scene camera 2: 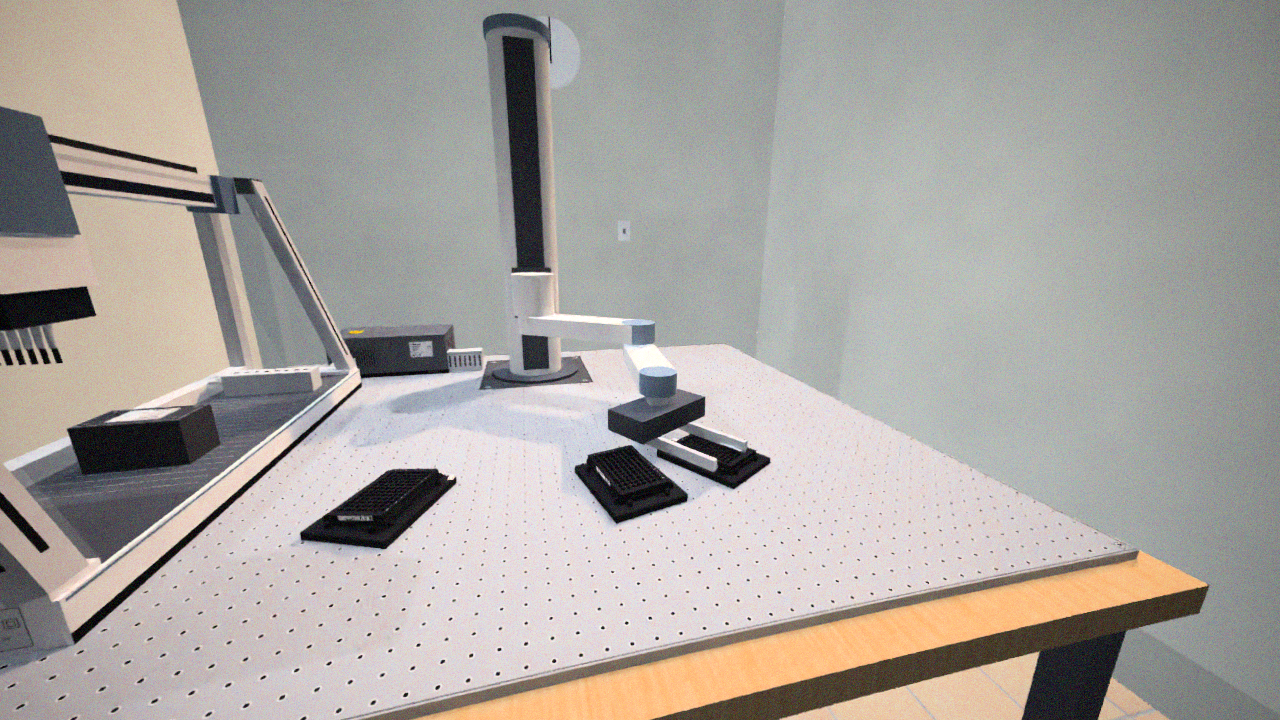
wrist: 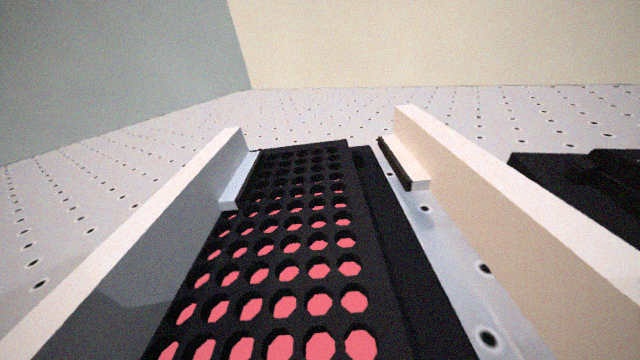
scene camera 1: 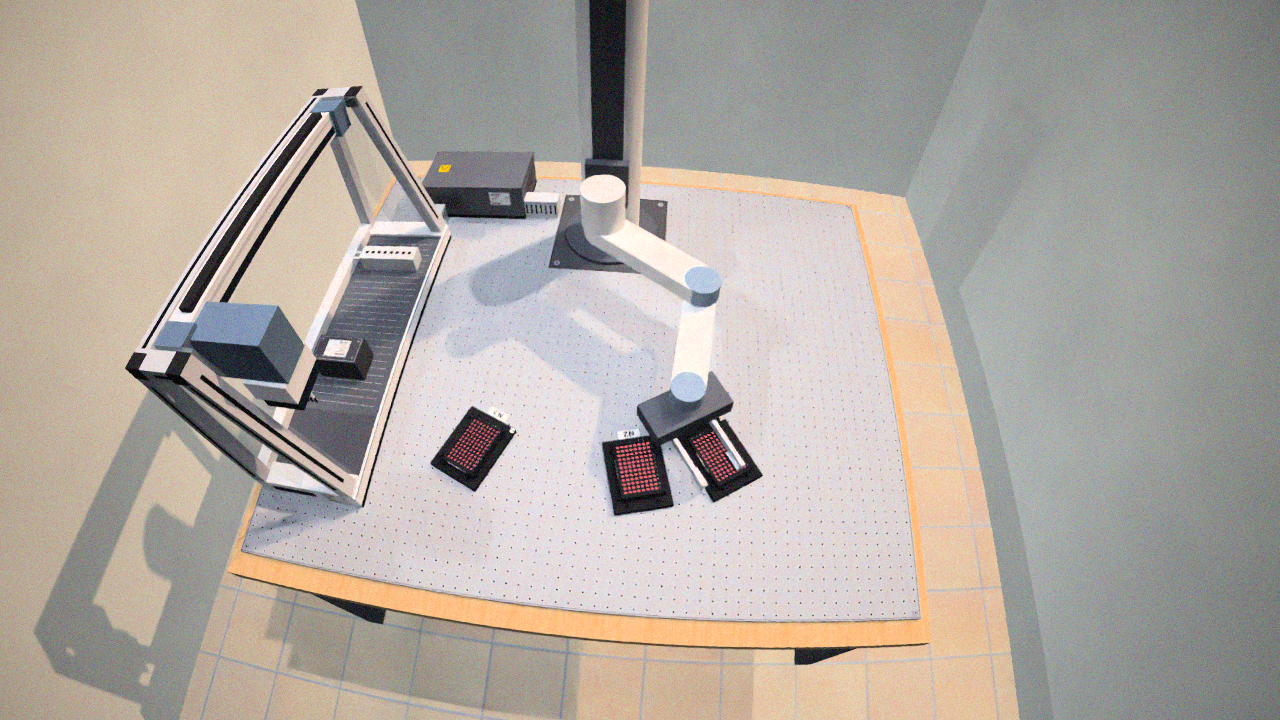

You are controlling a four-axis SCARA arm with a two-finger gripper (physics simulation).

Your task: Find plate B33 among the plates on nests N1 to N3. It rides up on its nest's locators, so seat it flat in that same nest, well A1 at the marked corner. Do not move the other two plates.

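Note:
Plate B33, black with pink wells, sits on the black nest N1, rightmost in both scene views. Its label and the A1 mark are hidden. My gripper is shut, its fingers at their wide closed stance over the plate, gripping nothing. In the wrist view the left finger overlaps the plate's left wells and the right pad stands outside the nest's right edge. I cannot tell the plate's tilt. Other plates sit on N2 and N3.
Nest N2 stands close beside my gripper, and part of it shows right of the fingers in the wrist view. A gantry frame with a black box stands at the left. A dark grey box stands behind, beside the arm's column.

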